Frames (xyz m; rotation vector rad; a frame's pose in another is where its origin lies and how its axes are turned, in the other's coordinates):
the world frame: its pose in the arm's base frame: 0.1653 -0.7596 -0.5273 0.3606 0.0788 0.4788
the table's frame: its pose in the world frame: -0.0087 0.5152 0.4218 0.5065 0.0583 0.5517
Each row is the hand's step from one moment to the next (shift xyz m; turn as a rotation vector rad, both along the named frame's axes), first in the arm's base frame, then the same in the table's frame.
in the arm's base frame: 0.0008 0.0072 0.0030 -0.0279 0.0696 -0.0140
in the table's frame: 0.0070 0.0032 -0.0017 0.0365 0.0248 -0.0622
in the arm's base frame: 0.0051 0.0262 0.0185 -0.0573 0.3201 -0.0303
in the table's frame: 0.0286 0.0155 0.0000 0.2154 0.0899 -0.2284
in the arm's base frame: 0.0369 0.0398 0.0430 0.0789 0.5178 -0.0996
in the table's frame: 0.0632 0.0142 0.0244 0.4282 -0.0060 -0.3175
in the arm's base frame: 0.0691 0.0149 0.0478 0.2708 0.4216 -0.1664
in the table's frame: 0.0622 -0.0098 0.0576 0.4382 -0.2044 -0.2122
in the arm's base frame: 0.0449 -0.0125 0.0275 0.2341 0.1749 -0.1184
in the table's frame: 0.0218 -0.0139 0.0475 0.2348 -0.2017 -0.0601
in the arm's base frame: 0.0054 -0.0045 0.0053 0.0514 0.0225 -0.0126
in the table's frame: 0.0008 -0.0010 0.0087 0.0425 -0.0385 0.0046
